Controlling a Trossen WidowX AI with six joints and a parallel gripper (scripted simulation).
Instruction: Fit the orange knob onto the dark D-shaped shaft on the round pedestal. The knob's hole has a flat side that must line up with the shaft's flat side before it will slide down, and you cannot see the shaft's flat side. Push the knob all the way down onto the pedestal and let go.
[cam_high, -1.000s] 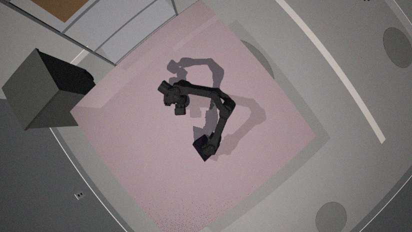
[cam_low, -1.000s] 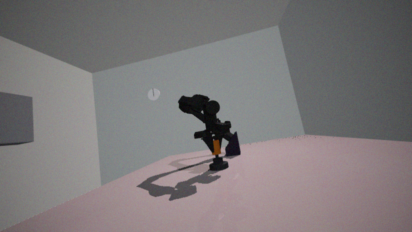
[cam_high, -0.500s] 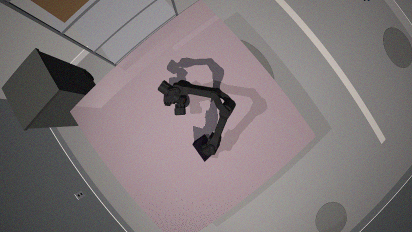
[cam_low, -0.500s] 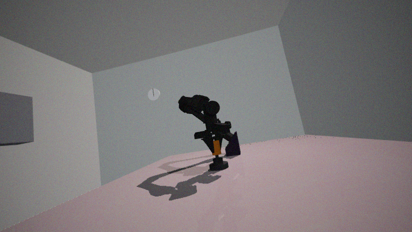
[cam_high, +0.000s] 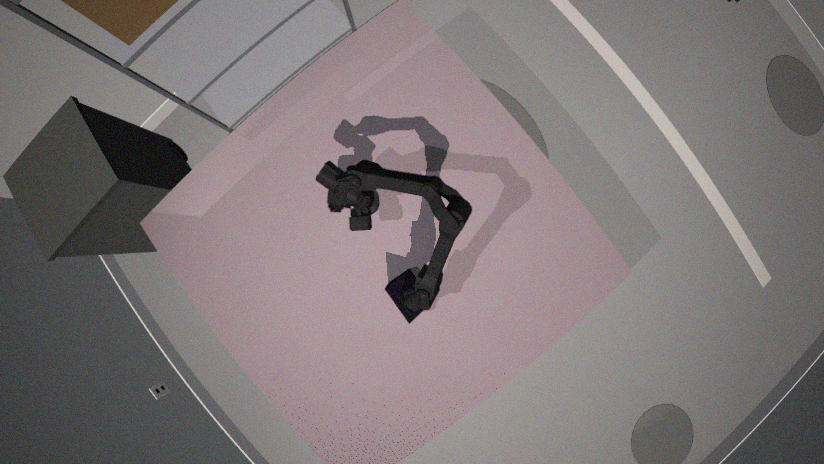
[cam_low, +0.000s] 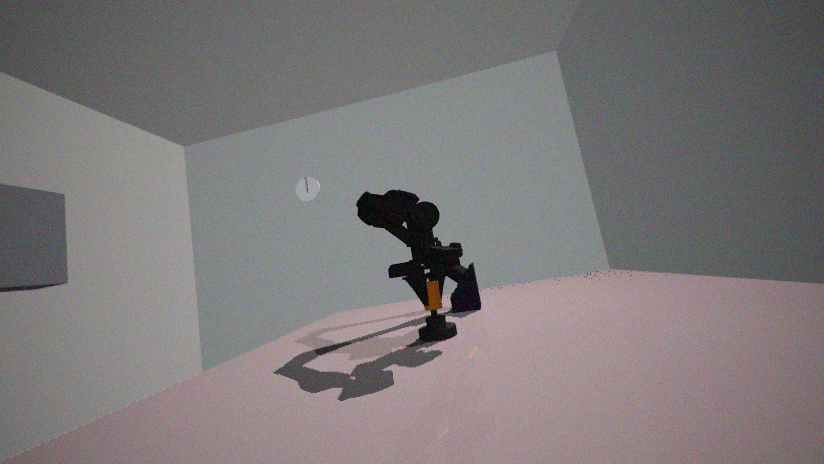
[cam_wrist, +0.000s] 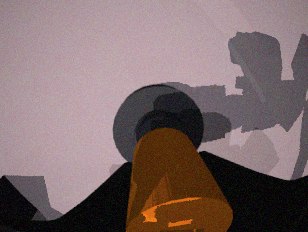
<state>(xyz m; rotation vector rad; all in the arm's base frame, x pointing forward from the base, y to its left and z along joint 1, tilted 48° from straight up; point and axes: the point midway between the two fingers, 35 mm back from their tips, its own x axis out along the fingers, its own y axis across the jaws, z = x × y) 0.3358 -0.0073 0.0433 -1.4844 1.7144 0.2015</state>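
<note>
Now: the orange knob 20 mm above my gripper tip. The rest, counted from my gripper tip: round pedestal: 40 mm below.
</note>
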